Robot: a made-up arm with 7 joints. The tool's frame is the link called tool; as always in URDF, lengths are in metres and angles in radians. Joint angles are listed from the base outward. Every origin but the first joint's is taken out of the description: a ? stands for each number. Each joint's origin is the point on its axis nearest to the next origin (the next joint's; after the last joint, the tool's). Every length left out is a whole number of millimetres.
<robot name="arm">
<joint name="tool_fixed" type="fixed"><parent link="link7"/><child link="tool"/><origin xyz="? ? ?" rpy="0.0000 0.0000 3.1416"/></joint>
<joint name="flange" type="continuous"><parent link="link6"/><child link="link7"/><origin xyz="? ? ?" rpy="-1.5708 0.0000 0.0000"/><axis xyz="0 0 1"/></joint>
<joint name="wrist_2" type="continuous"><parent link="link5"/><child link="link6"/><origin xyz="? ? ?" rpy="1.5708 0.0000 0.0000"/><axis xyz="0 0 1"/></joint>
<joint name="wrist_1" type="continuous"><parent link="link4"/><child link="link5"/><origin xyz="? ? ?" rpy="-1.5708 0.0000 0.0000"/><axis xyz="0 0 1"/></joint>
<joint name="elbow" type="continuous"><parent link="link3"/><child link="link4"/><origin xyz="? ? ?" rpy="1.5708 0.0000 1.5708"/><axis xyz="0 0 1"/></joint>
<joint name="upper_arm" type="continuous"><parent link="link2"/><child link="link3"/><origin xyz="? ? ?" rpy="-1.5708 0.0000 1.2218"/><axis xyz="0 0 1"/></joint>
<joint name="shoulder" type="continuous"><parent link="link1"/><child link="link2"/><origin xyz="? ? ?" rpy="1.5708 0.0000 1.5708"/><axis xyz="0 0 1"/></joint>
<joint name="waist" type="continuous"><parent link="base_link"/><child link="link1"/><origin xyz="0.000 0.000 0.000" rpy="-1.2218 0.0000 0.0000"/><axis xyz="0 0 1"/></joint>
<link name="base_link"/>
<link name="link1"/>
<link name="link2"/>
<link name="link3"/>
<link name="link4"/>
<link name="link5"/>
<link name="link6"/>
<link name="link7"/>
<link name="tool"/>
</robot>
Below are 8 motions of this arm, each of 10 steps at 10 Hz.
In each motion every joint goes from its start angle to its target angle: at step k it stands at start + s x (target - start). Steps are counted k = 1, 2, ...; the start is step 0. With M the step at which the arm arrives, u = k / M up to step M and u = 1 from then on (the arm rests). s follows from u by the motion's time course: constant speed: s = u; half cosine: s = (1 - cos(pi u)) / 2; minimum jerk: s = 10 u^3 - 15 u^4 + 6 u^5.
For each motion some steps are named. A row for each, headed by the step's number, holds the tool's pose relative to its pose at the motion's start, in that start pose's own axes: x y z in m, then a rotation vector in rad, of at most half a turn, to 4 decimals.
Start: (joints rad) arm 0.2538 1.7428 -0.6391 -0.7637 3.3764 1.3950 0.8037
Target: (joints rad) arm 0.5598 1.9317 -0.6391 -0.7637 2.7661 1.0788 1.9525
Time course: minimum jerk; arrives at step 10
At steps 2, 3, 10:
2: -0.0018 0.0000 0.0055 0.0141 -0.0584 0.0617
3: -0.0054 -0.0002 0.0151 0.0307 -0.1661 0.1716
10: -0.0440 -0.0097 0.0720 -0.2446 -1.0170 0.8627

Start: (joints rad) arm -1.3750 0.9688 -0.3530 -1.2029 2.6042 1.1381 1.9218
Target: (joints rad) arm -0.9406 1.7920 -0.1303 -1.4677 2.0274 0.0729 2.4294
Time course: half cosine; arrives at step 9
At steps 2, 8, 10:
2: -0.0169 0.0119 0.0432 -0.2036 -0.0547 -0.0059
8: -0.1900 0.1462 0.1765 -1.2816 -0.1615 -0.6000
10: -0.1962 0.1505 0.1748 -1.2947 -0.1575 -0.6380

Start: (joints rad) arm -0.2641 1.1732 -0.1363 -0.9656 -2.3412 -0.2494 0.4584
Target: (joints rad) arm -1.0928 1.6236 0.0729 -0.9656 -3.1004 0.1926 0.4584
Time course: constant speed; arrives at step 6
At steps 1, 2, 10:
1: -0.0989 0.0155 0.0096 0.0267 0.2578 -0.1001
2: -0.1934 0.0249 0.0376 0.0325 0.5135 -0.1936
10: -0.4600 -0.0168 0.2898 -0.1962 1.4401 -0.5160

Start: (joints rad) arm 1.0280 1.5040 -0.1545 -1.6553 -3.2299 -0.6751 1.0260
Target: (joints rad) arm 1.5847 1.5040 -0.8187 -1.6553 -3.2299 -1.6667 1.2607
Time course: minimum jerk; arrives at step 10
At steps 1, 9, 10:
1: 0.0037 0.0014 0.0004 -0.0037 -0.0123 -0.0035
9: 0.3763 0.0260 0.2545 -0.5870 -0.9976 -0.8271
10: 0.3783 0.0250 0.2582 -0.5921 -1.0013 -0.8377

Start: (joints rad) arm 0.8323 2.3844 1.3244 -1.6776 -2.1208 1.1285 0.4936
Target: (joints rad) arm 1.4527 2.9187 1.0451 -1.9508 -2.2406 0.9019 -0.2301
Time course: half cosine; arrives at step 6
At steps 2, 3, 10:
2: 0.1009 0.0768 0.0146 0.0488 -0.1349 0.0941
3: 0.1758 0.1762 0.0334 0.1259 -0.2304 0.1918
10: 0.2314 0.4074 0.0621 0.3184 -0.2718 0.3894

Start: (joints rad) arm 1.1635 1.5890 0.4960 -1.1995 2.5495 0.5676 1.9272
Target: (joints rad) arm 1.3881 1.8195 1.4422 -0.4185 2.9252 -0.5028 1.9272
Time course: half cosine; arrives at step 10
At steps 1, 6, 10:
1: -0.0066 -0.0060 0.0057 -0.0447 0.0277 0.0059
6: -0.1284 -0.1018 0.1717 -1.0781 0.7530 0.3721
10: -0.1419 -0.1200 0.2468 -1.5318 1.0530 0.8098

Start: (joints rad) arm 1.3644 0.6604 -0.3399 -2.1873 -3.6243 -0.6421 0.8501
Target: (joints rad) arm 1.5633 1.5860 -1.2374 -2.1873 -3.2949 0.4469 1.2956
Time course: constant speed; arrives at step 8
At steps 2, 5, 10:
2: 0.0569 0.0062 0.0445 0.4187 -0.0924 0.0048
5: 0.1339 -0.0309 0.1499 0.9172 -0.4569 0.2003
10: 0.1553 -0.1160 0.2859 1.1157 -0.9669 0.6067

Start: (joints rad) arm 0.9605 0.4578 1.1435 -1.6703 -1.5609 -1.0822 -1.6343
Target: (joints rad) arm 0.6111 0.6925 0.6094 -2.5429 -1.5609 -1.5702 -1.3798
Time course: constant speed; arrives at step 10
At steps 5, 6, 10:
5: -0.2168 0.0233 -0.0938 0.4414 0.3696 -0.4057
6: -0.2580 0.0381 -0.0968 0.5219 0.4263 -0.5007
10: -0.3900 0.1179 -0.0620 0.7968 0.5920 -0.9262

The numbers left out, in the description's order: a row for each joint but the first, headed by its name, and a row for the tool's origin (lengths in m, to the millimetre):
tool: 0.000 0.000 0.000
flange: 0.000 0.000 0.000
wrist_2: 0.000 0.000 0.000
wrist_1: 0.041 -0.335 0.000
elbow: 0.000 -0.037 0.000
upper_arm: 0.308 -0.112 0.000
shoulder: 0.000 0.000 0.000

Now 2 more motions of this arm.
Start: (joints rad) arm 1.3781 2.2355 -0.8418 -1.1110 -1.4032 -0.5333 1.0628
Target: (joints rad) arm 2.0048 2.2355 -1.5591 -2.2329 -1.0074 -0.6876 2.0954
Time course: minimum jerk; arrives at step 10
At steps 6, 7, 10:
6: 0.2971 -0.2236 -0.0079 -1.1252 -0.6020 0.3819
7: 0.3367 -0.2797 0.0490 -1.4808 -0.5955 0.5012
10: 0.3650 -0.3217 0.1249 -1.8751 -0.5139 0.6232

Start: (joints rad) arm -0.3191 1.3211 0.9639 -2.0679 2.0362 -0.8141 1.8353
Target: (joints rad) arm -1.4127 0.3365 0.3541 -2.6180 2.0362 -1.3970 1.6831
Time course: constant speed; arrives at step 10
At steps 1, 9, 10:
1: -0.0030 0.0040 0.0193 -0.1253 0.0021 0.0768
9: -0.1488 0.1492 0.0839 -0.9585 -0.1448 1.1116
10: -0.1848 0.1577 0.0846 -1.0187 -0.1880 1.2888

